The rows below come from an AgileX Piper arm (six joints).
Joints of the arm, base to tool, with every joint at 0 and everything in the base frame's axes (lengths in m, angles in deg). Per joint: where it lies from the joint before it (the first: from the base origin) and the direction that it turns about. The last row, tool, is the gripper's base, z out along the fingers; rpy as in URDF.
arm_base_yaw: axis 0 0 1 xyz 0.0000 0.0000 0.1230
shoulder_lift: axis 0 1 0 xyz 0.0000 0.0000 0.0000
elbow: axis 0 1 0 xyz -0.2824 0.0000 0.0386
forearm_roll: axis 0.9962 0 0.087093 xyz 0.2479 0.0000 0.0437
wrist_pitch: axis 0 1 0 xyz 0.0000 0.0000 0.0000
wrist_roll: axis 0.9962 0 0.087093 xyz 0.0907 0.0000 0.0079
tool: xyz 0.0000 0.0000 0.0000 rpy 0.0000 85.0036 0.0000
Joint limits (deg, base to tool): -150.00..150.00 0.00..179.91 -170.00..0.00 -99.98..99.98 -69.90..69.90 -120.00..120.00
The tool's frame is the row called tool.
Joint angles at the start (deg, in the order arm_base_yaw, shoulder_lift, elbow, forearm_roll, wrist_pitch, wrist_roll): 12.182 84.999 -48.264 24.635 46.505 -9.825
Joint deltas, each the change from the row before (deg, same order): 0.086 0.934 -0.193 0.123 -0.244 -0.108; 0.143 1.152 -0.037 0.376 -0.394 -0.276; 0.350 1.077 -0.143 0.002 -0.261 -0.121; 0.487 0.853 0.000 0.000 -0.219 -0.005; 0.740 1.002 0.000 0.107 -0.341 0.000; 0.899 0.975 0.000 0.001 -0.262 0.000; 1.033 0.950 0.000 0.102 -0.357 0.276; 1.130 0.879 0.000 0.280 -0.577 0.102; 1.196 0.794 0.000 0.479 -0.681 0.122; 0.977 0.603 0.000 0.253 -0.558 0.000
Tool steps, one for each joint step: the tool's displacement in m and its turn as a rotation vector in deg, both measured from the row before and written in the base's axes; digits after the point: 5 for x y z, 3 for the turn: 0.00228 0.00091 -0.00333 -0.079 0.481 0.034; 0.00215 0.00136 -0.00492 0.015 0.693 0.054; 0.00181 0.00195 -0.00436 -0.228 0.626 0.369; 0.00066 0.00239 -0.00396 -0.200 0.624 0.415; 0.00054 0.00366 -0.00462 -0.162 0.674 0.560; -0.00001 0.00427 -0.00458 -0.248 0.698 0.809; -0.00027 0.00496 -0.00444 -0.155 0.694 0.591; -0.00033 0.00555 -0.00405 -0.034 0.395 0.665; -0.00054 0.00602 -0.00359 0.124 0.268 0.547; -0.00061 0.00476 -0.00278 -0.001 0.108 0.625
